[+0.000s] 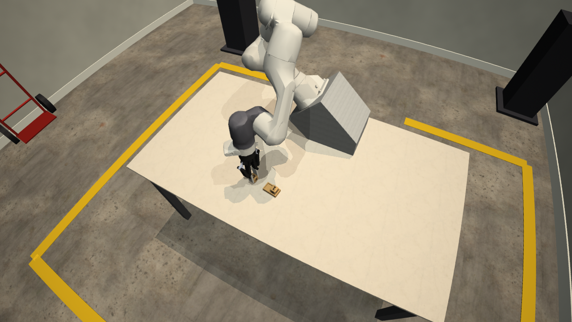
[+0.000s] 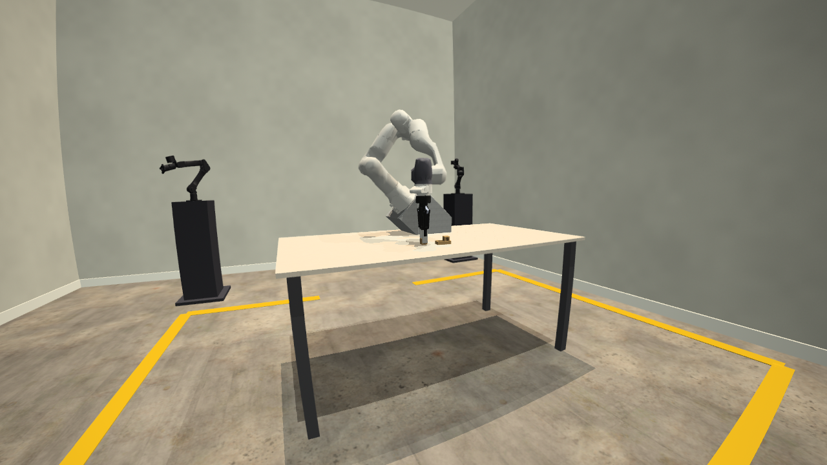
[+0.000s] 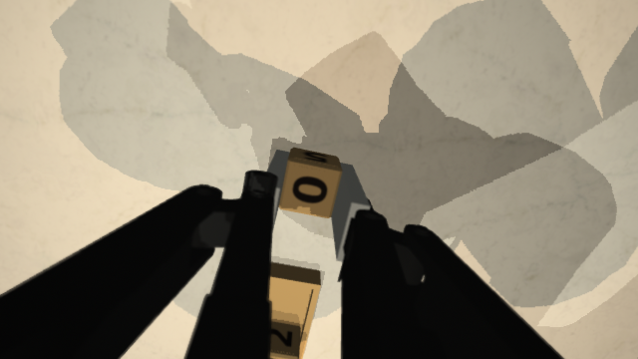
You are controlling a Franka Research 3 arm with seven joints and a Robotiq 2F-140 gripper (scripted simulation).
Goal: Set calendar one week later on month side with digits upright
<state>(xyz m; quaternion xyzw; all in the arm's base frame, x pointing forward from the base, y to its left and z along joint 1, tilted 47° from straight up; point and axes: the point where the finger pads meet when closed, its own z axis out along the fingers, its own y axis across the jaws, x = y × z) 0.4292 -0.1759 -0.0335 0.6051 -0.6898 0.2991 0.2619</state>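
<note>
Now: hand 30 mm above the wooden digit cube. The rest, counted from my hand: wooden tray (110 mm to the left, 40 mm below, 10 mm ahead).
</note>
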